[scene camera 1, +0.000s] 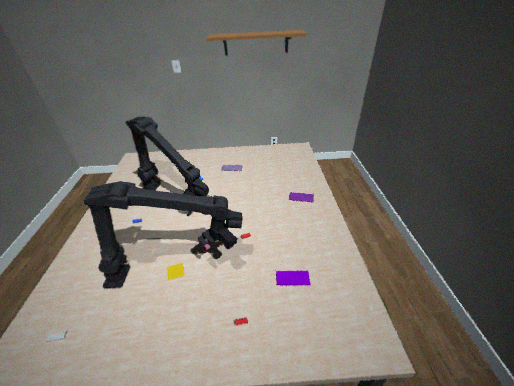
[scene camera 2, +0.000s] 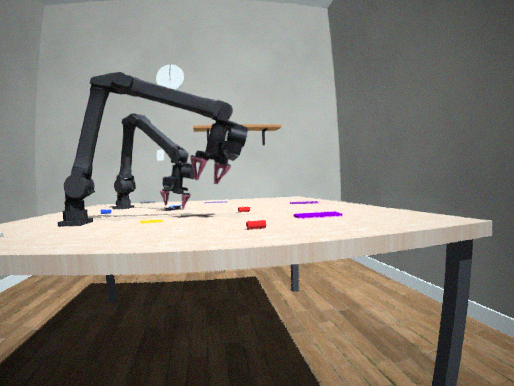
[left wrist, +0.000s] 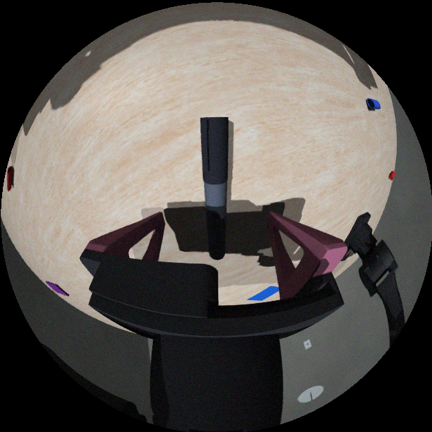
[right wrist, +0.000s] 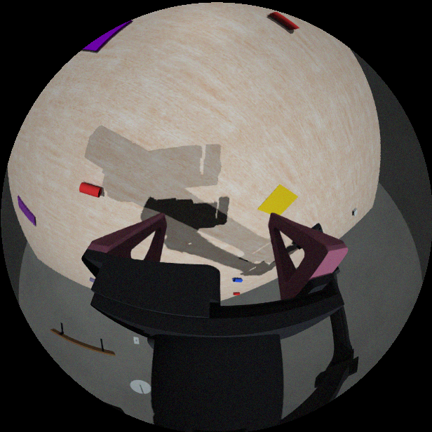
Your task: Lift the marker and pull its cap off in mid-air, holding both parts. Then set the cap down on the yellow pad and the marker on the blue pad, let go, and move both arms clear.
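Frame: origin at the left arm's base, x right, y ahead, z up, level; centimetres.
Seen in the pictures: left gripper, fingertip midpoint: [scene camera 2: 174,207]; right gripper, fingertip midpoint: [scene camera 1: 212,246] [scene camera 2: 206,182]; left arm's base, origin of the base link: [scene camera 1: 151,187] [scene camera 2: 123,208]; right arm's base, origin of the base link: [scene camera 1: 117,276] [scene camera 2: 76,224].
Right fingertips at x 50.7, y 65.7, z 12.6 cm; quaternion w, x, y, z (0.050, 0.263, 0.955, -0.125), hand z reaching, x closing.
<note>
Pixels of each thing's top centre, then the offset from my right fingertips to it.
- yellow pad, middle of its top: [scene camera 2: 151,221] [scene camera 1: 175,271] dz -12.6, dx +8.3, dy -17.9 cm
- blue pad, middle of its top: [scene camera 1: 196,179] dz -12.6, dx -65.9, dy -38.7 cm
- blue cylinder, middle of its top: [scene camera 2: 105,209] [scene camera 1: 136,219] dz -10.5, dx -18.6, dy -55.6 cm
- pale block, middle of its top: [scene camera 1: 56,336] dz -11.4, dx +45.6, dy -49.8 cm
The dark marker [left wrist: 215,150] with a grey band lies on the table in the left wrist view, its near part in shadow between and below the fingertips. My left gripper [scene camera 2: 175,207] [left wrist: 215,217] is open, low over the table around the marker's line, holding nothing. My right gripper [scene camera 1: 206,252] [scene camera 2: 207,181] [right wrist: 217,218] is open and empty, higher above the table. The yellow pad [scene camera 1: 175,271] [scene camera 2: 151,221] [right wrist: 278,200] lies flat near the right arm. The blue pad [scene camera 1: 200,178] [left wrist: 263,293] is partly hidden by the left arm in scene camera 1.
Red cylinders [scene camera 1: 241,321] [scene camera 2: 256,225] [right wrist: 90,189] and a blue cylinder [scene camera 1: 137,220] [scene camera 2: 106,211] [left wrist: 373,104] lie on the table. Purple slabs [scene camera 1: 293,278] [scene camera 2: 318,215] lie towards the right side, and a pale block [scene camera 1: 56,336] lies at the front left in scene camera 1.
</note>
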